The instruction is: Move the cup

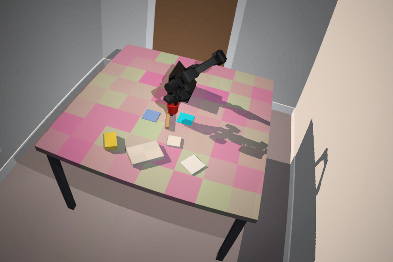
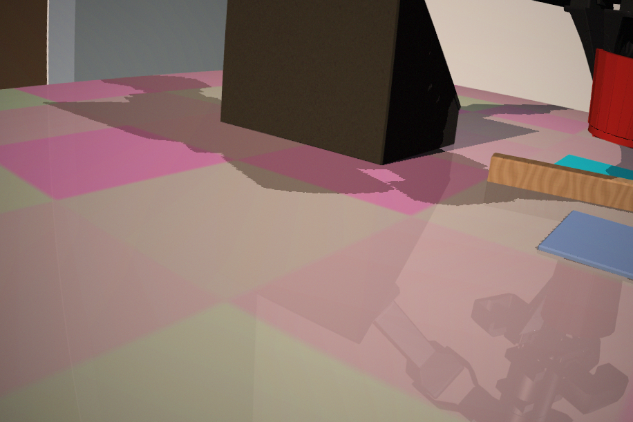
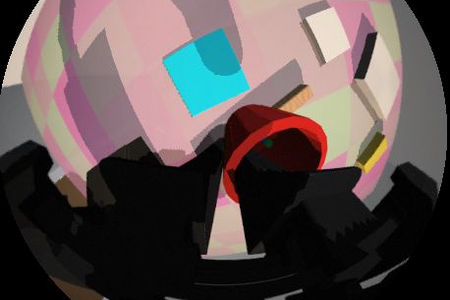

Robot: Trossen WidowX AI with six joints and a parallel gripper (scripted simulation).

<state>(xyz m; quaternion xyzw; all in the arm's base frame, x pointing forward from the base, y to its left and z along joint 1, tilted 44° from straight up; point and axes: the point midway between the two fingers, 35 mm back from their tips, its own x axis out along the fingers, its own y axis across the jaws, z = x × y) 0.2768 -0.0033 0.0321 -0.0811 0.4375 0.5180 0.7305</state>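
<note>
Right now the cyan pad is 10 cm below my gripper tip, 7 cm to the left of it and 1 cm ahead of it. The rest, counted from my gripper tip: wooden bar (9 cm below, 4 cm to the right, 3 cm ahead); then red cup (2 cm to the right, 2 cm ahead); then yellow block (34 cm ahead, 30 cm to the right, 7 cm below).
</note>
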